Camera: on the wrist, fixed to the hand. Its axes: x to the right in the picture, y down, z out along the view.
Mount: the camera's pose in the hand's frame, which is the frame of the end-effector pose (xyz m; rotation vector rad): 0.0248 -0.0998 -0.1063 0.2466 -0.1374 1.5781
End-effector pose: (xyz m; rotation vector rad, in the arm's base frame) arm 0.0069 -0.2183 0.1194 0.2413 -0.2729 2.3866
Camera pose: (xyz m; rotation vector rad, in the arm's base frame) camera 0.0460 -0.1024 0.0363 -0.2164 0.1486 -2.2533
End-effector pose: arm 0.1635 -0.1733 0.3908 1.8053 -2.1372 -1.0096
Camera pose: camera 0.2942 -0.2409 0.4057 -0.2739 -2.7268 -0.3781
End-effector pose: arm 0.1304 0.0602 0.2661 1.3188 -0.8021 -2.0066
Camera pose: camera 0.2061 0.0882 0.1422 0.2671 -1.4958 -0.7003
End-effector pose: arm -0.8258 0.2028 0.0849 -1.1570 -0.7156 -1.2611
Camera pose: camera -0.9346 0.1039 0.1007 -1.1268 0.0871 0.2342
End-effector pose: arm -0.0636 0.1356 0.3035 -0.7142 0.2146 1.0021
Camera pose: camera 0.0485 0.0516 0.2560 -0.1155 0.8282 2.4440
